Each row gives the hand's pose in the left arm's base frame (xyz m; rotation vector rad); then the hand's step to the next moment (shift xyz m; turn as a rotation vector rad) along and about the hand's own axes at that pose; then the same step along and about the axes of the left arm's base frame.
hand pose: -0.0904 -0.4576 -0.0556 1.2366 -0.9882 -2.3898
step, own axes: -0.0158 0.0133 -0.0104 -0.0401 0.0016 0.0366
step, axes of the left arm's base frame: 0.0169 -0.0062 0.0146 -0.0054 0.0360 0.0403
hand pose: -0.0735 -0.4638 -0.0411 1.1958 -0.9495 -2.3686
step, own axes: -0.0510 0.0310 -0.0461 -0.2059 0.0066 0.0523
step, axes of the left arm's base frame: 0.0671 -0.0139 0.0315 0.0810 0.1294 0.1479
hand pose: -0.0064 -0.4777 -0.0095 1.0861 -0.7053 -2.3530
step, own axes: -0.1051 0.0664 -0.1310 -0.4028 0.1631 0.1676
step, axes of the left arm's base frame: 0.1772 -0.0231 0.0261 0.1346 0.1547 0.4182
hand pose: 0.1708 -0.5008 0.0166 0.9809 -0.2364 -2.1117
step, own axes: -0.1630 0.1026 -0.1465 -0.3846 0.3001 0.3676
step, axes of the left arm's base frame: 0.2286 0.0692 0.0391 0.0636 0.0194 0.6072
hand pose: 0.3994 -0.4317 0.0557 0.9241 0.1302 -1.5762
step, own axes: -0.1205 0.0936 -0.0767 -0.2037 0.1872 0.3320
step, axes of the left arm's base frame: 0.1112 0.1145 0.0608 -0.0071 -0.0743 0.4257
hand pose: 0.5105 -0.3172 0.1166 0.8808 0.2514 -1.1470
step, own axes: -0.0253 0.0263 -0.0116 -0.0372 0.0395 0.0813
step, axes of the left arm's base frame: 0.0150 0.0290 0.0199 -0.0018 -0.0277 0.0937
